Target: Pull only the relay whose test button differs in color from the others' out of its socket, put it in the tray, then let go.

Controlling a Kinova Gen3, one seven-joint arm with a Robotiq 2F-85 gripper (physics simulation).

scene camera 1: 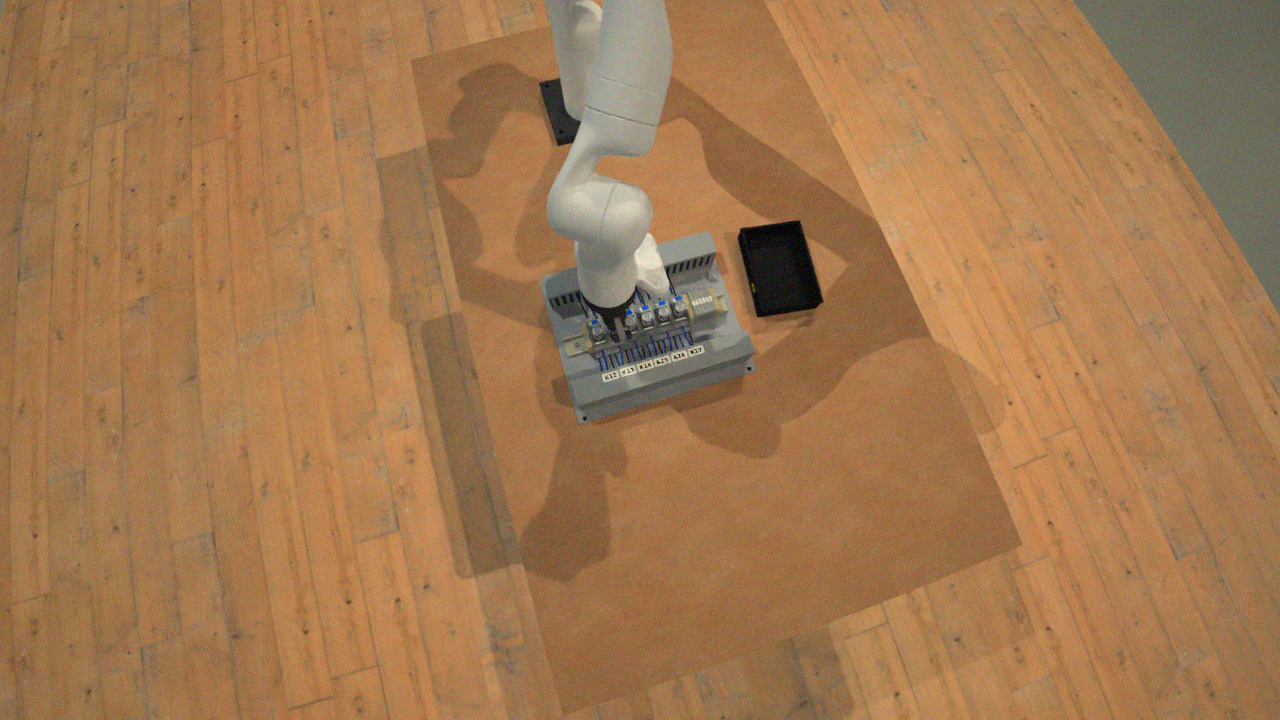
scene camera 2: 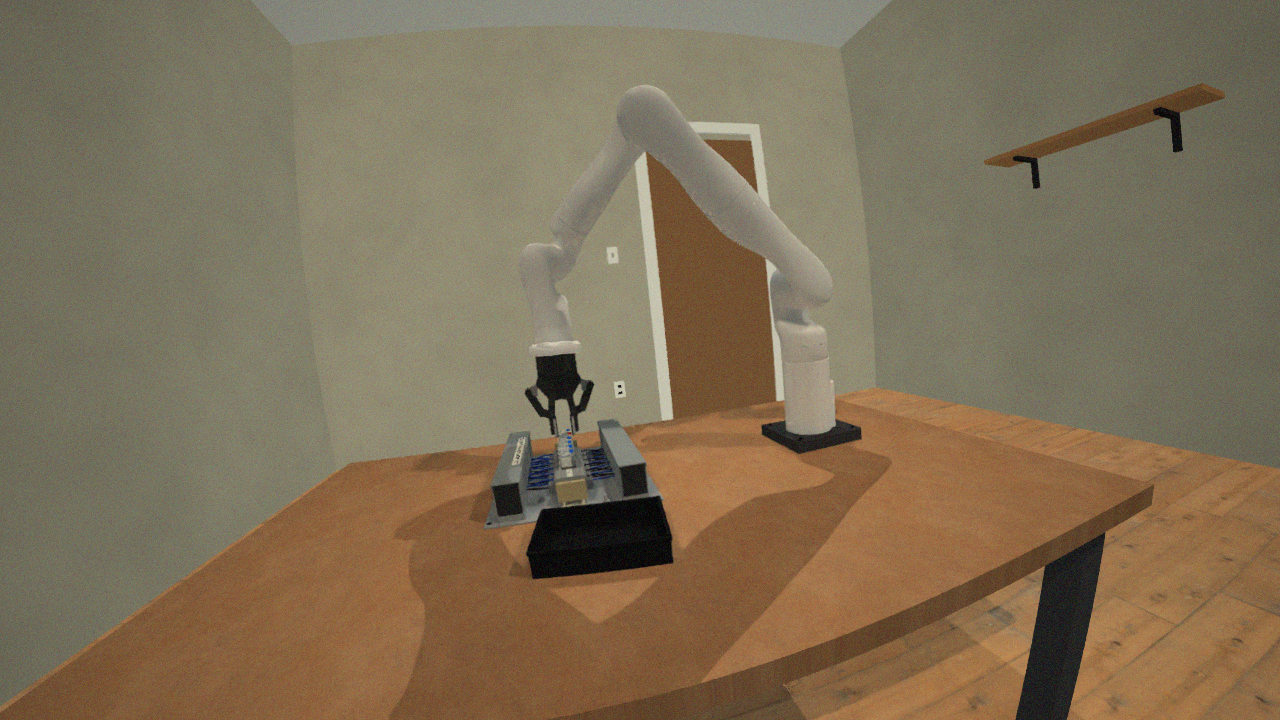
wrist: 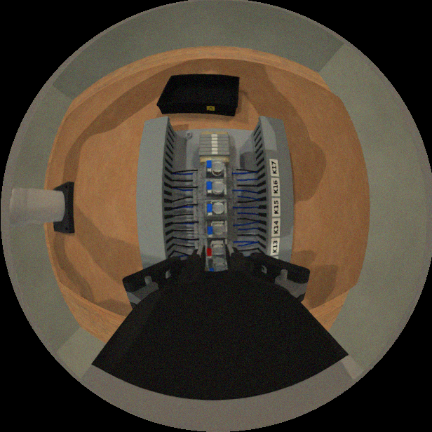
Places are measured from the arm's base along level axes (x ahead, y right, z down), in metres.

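Pixels of known places: gripper, fingertip midpoint: (scene camera 2: 565, 435); arm's base at its link origin: (scene camera 2: 808, 427).
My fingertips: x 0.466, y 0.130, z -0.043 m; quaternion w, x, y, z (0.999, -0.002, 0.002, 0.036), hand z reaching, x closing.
Observation:
Ahead of a thing's pixels: the offset from my fingertips to its top centre.
The relay with the red test button (wrist: 217, 249) stands in the row beside label K13, second from the near end in the wrist view. The other relays @[dy -0.087, dx +0.010, dz -0.004 m] (wrist: 216, 188) (scene camera 1: 662, 312) in the row have blue buttons. My gripper (wrist: 215, 251) (scene camera 1: 619, 332) (scene camera 2: 563, 428) points down and is shut on the red-button relay, one finger on each side. The relay lines up with the row; its base is hidden, so I cannot tell whether it is fully seated. The black tray @[dy -0.321, dx +0.004, dz +0.031 m] (scene camera 1: 787, 311) (scene camera 2: 601, 559) (wrist: 197, 109) stands beyond the terminal-block end of the panel.
Grey slotted wire ducts @[dy -0.068, dx -0.086, dz +0.003 m] (wrist: 154, 190) (scene camera 2: 623, 458) run along both sides of the relay row, with blue and black wires between. Grey terminal blocks (wrist: 214, 145) stand at the tray end of the rail. A blue-button relay @[dy +0.028, dx -0.001, dz -0.004 m] (scene camera 1: 597, 330) stands close beside the gripper.

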